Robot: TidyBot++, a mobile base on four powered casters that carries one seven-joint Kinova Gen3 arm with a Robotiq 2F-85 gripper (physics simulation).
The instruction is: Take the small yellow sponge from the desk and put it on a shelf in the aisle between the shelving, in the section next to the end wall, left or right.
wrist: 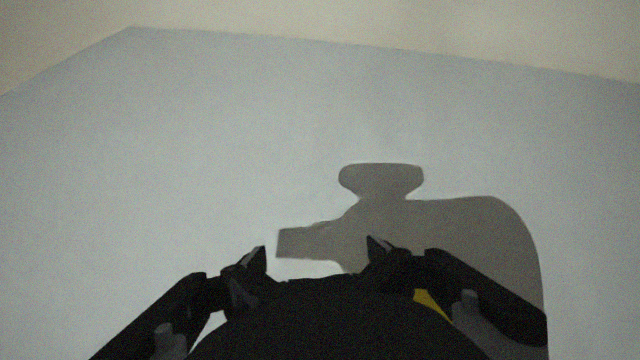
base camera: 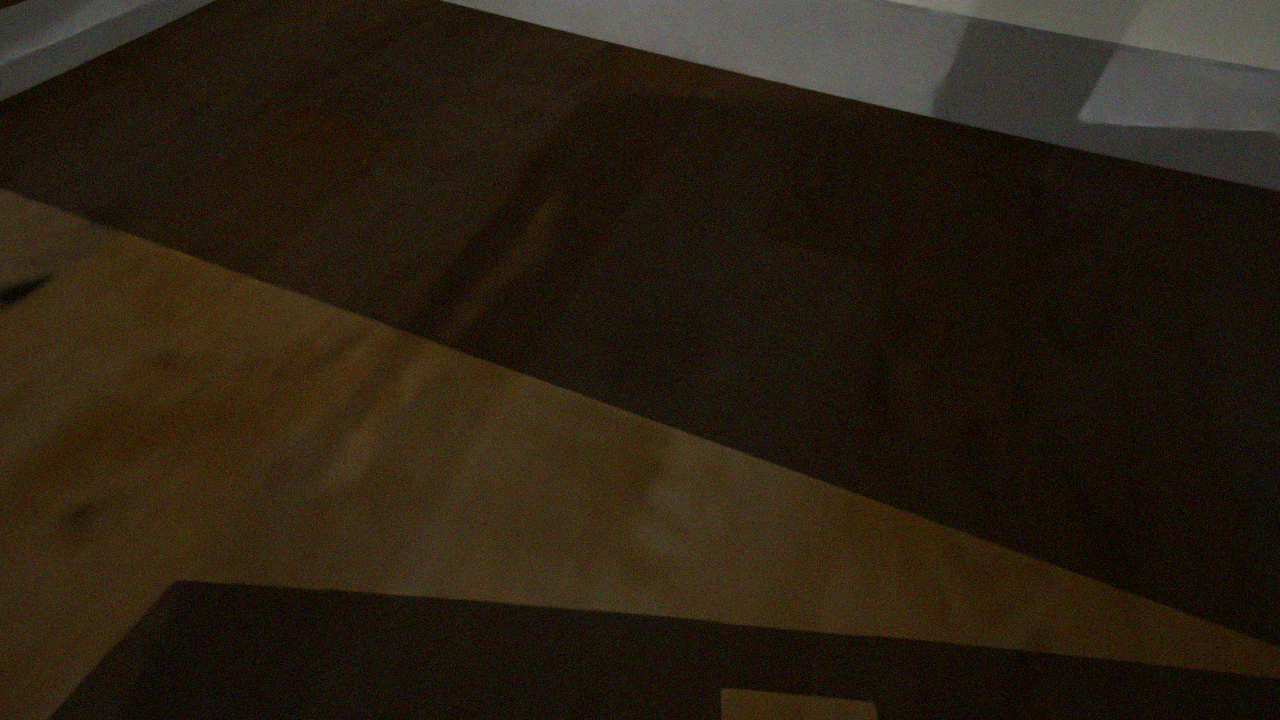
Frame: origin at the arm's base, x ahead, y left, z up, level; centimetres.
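Seen in the pictures: gripper, between the fingertips: [wrist: 317, 252].
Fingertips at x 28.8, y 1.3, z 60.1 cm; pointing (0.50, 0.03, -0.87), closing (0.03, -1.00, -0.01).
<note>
A point is followed by its place in that frame.
My gripper [wrist: 317, 252] @[z 60.1, x 28.8, y 1.3 cm] is open, with its two dark fingertips wide apart over a pale desk top [wrist: 175, 150] @[z 55.4, x 45.6, y 22.7 cm] in the wrist view. A small part of the yellow sponge [wrist: 428, 301] @[z 59.9, x 24.7, y -7.0 cm] shows low in the wrist view, between the gripper's dark body and its right finger. The rest of the sponge is hidden behind the gripper. The sponge does not lie between the fingertips in the view. The sponge and the gripper do not show in the base camera view. The shelving does not show in either view.
The gripper's shadow [wrist: 450, 230] @[z 55.4, x 30.8, y -14.2 cm] falls on the desk top. Beyond the desk's far edge is a beige surface [wrist: 300, 17] @[z 59.1, x 86.5, y 2.7 cm]. In the base camera view, a wooden floor [base camera: 537, 474] @[z -39.6, x 32.2, y 5.2 cm] with large dark shadows runs up to a pale wall base [base camera: 760, 44] @[z -36.4, x 81.3, y -9.4 cm].
</note>
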